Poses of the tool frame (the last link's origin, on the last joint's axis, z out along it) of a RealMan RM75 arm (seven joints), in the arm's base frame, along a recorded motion.
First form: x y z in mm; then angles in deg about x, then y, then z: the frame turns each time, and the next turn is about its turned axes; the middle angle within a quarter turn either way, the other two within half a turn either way.
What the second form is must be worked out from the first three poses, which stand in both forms.
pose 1, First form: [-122.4 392.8 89.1 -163.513 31.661 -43.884]
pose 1, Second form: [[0.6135 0.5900 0.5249], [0.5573 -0.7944 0.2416], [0.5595 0.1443 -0.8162]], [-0.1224 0.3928 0.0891]
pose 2, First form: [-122.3 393.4 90.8 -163.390 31.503 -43.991]
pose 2, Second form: [[0.6134 0.5922 0.5225], [0.5581 -0.7932 0.2437], [0.5588 0.1421 -0.8170]], [-0.1223 0.3934 0.0908]
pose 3, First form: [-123.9 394.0 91.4 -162.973 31.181 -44.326]
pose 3, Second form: [[0.6120 0.5978 0.5177], [0.5597 -0.7900 0.2505], [0.5588 0.1364 -0.8180]], [-0.1239 0.3940 0.0914]
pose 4, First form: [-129.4 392.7 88.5 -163.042 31.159 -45.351]
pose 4, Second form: [[0.6014 0.6088 0.5174], [0.5744 -0.7796 0.2496], [0.5553 0.1471 -0.8185]], [-0.1294 0.3927 0.0885]
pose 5, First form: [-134.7 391.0 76.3 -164.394 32.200 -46.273]
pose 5, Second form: [[0.5849 0.6115 0.5329], [0.5969 -0.7693 0.2276], [0.5492 0.1849 -0.8150]], [-0.1347 0.3910 0.0763]
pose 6, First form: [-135.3 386.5 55.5 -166.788 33.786 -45.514]
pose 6, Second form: [[0.5824 0.5929 0.5561], [0.6055 -0.7729 0.1900], [0.5424 0.2261 -0.8091]], [-0.1353 0.3865 0.0555]
